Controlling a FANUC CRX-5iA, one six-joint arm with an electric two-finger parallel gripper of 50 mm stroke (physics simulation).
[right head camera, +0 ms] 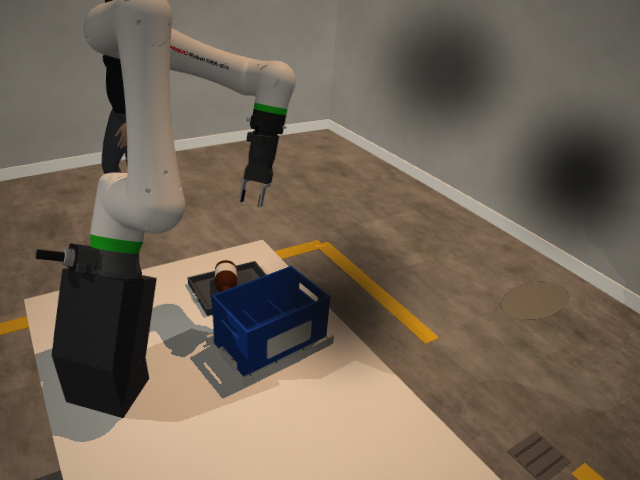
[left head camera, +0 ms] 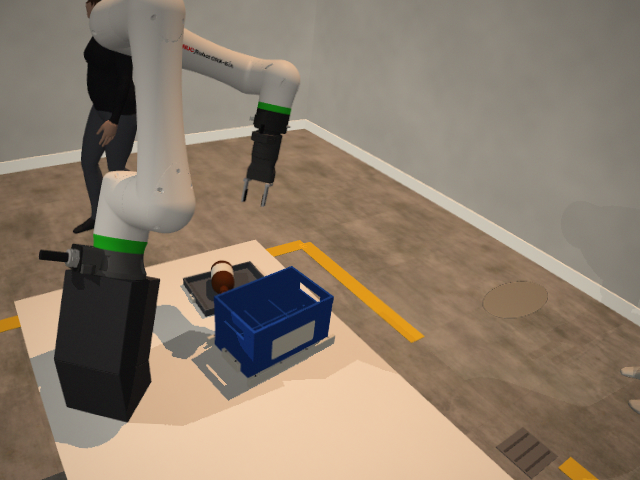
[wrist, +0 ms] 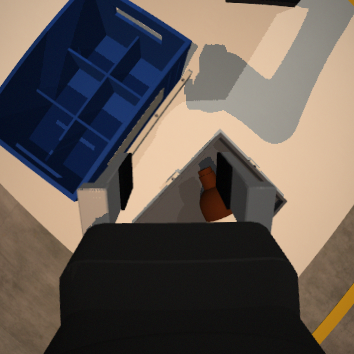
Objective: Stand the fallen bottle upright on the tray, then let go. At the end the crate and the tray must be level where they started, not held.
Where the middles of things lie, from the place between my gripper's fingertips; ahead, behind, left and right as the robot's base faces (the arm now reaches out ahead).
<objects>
I see my gripper 290 mm above the blue crate (left head camera: 263, 322), 170 mm to the left of it and 20 mm past it. Also, from my hand: dark tray (left head camera: 200, 285) 360 mm below, 120 mm to the left, 10 mm behind; brown bottle (wrist: 211, 205) 330 mm below, 130 mm to the left, 30 mm behind.
</objects>
